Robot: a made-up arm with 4 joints.
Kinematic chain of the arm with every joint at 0, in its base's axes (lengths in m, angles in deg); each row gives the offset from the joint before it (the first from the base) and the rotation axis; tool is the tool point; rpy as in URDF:
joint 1: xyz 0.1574 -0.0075 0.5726 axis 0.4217 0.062 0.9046
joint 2: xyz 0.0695 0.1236 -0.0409 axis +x
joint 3: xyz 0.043 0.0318 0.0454 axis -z
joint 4: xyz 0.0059 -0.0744 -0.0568 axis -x
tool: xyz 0.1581 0.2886 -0.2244 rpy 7 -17.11 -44.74
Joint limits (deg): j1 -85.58..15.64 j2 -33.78..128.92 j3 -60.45..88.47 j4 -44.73..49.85
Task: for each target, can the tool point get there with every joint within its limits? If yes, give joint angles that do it. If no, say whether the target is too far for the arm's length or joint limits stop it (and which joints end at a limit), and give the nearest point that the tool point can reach.
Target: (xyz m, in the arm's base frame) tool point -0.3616 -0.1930 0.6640
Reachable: no: joint limits stop it (at a limit: joint 1, joint 2, joint 4) | nearest point -0.0873 -0.2413 0.4604 | short by 0.345 m
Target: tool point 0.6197 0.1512 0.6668
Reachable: yes | joints -64.06 96.48 -45.01 20.95
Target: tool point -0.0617 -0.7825 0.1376
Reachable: no: too far | nearest point 0.1116 -0.4361 0.3264 | short by 0.431 m
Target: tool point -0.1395 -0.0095 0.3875
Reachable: no: joint limits stop it (at a limit: joint 1, joint 2, joint 3, joint 4) | nearest point -0.0924 -0.2055 0.4361 | short by 0.207 m
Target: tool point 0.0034 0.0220 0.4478
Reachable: no: joint limits stop it (at a limit: joint 1, joint 2, joint 3, joint 4) | nearest point -0.0924 -0.2055 0.4361 | short by 0.247 m
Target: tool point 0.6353 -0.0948 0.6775
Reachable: yes | joints -63.09 54.44 18.54 -30.84
